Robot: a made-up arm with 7 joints.
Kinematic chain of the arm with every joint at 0, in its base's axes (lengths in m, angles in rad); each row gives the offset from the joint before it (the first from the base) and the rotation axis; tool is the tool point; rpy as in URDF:
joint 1: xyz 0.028 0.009 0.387 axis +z
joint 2: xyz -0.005 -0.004 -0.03 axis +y
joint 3: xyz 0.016 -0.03 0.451 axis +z
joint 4: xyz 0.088 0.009 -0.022 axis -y
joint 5: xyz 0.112 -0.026 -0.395 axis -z
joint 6: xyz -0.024 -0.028 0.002 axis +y
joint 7: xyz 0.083 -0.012 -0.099 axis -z
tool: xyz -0.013 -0.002 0.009 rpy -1.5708 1.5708 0
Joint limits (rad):
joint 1: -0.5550..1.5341
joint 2: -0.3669..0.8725
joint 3: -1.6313..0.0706
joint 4: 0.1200..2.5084
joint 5: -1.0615..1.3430
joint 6: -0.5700..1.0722
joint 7: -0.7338..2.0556
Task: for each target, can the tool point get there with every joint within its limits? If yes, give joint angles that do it. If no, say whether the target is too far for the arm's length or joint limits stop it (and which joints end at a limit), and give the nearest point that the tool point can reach.
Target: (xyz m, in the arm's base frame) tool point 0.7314 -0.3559 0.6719
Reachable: yes | joints 0.1796 0.5433 -0.8285 1.5713 -0.4994 0.0900 -0.2039
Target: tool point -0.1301 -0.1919 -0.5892
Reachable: no: joint limits stop it (at a limit: joint 1, joint 2, joint 5, joint 7) | nearest point 0.1282 -0.2233 0.0595 | short by 0.699 m
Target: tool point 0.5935 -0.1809 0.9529
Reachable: yes | joints 0.1802 -0.0385 -0.3730 1.5666 -0.6822 0.3374 -0.0304
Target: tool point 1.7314 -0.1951 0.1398
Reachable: no: too far | nearest point 0.9251 -0.0985 0.3938 | short by 0.851 m
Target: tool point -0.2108 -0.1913 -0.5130
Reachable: no: joint limits stop it (at a limit: joint 1, joint 2, joint 5, joint 7) | nearest point 0.0824 -0.2259 0.0797 | short by 0.662 m
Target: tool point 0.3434 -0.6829 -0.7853
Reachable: no: too far | nearest point 0.3328 -0.4120 0.0471 | short by 0.875 m
